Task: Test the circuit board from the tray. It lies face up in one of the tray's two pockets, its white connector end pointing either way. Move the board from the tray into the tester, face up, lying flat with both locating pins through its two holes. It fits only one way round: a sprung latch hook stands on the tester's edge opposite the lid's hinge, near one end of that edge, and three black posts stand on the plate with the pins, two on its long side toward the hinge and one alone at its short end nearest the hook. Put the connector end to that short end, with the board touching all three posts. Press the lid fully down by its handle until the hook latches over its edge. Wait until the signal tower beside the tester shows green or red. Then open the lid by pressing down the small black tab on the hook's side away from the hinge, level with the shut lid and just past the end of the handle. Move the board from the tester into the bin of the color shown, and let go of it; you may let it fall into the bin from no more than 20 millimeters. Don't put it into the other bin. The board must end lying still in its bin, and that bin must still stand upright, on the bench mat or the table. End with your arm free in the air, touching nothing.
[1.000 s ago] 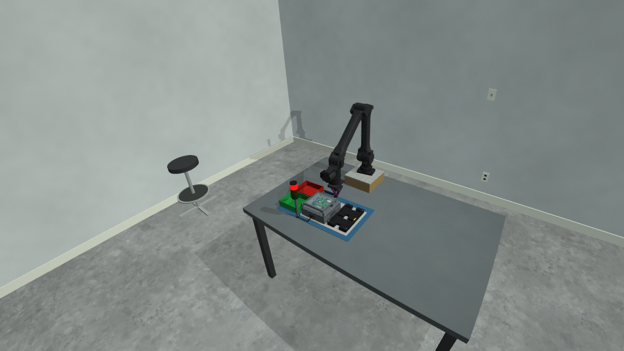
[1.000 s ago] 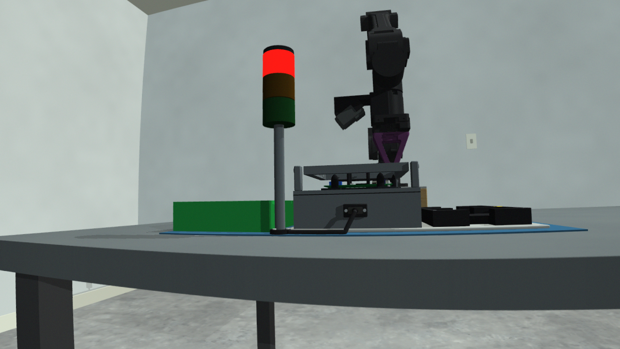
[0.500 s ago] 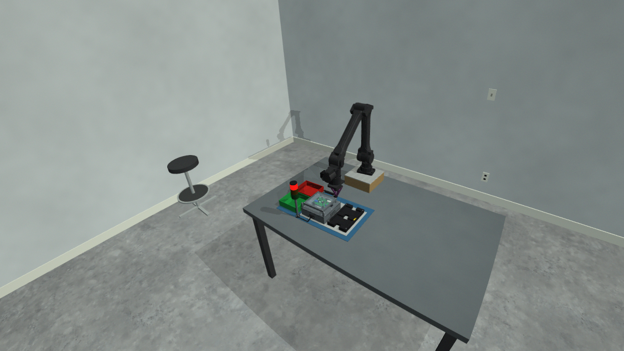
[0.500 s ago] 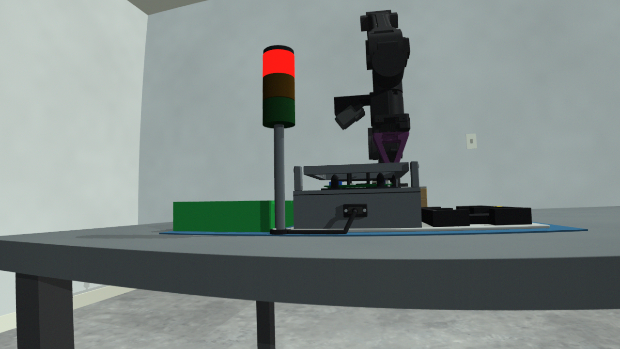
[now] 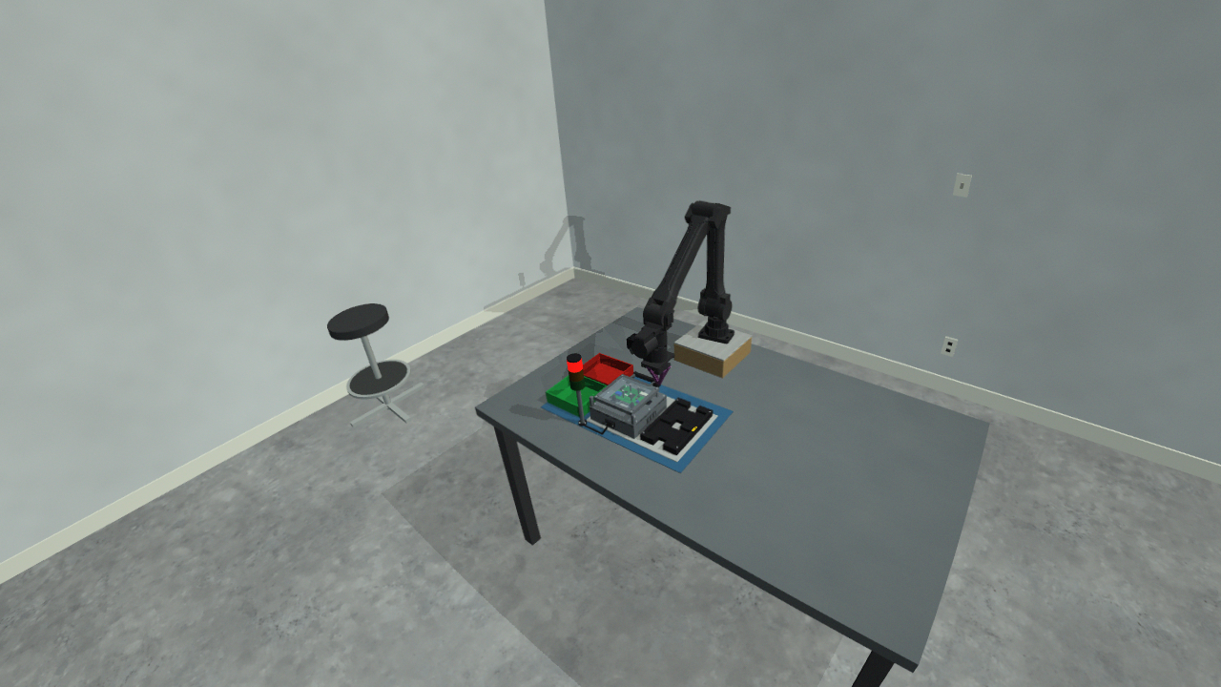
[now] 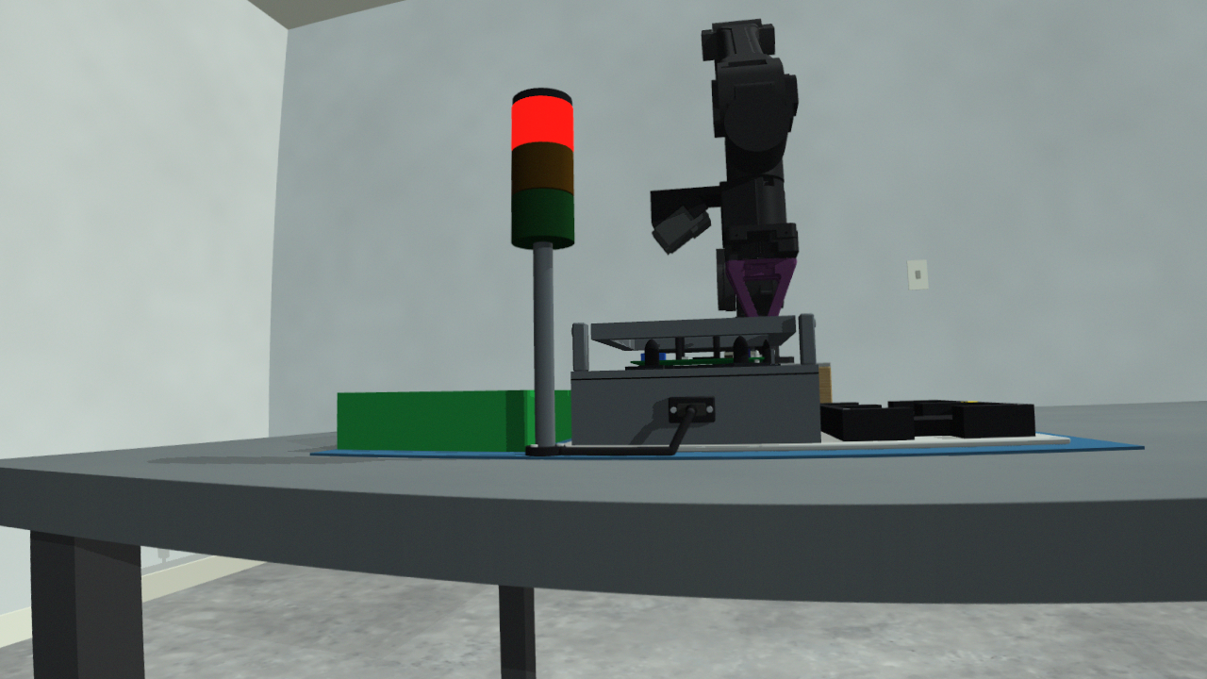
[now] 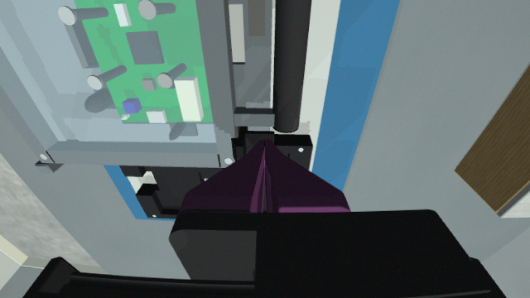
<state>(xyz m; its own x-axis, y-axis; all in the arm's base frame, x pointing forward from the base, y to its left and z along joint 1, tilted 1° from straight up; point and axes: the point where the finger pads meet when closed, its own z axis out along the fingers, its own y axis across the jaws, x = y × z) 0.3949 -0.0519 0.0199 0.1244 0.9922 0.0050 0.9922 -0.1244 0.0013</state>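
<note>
Now: the black latch hook 1 cm below my hand and 1 cm ahead of it. The rest, counted from my hand: green circuit board 7 cm to the right, 6 cm ahead, 3 cm below; black tester plate 7 cm ahead, 6 cm to the right, 3 cm below; clear lid 7 cm to the right, 7 cm ahead, 1 cm below.
</note>
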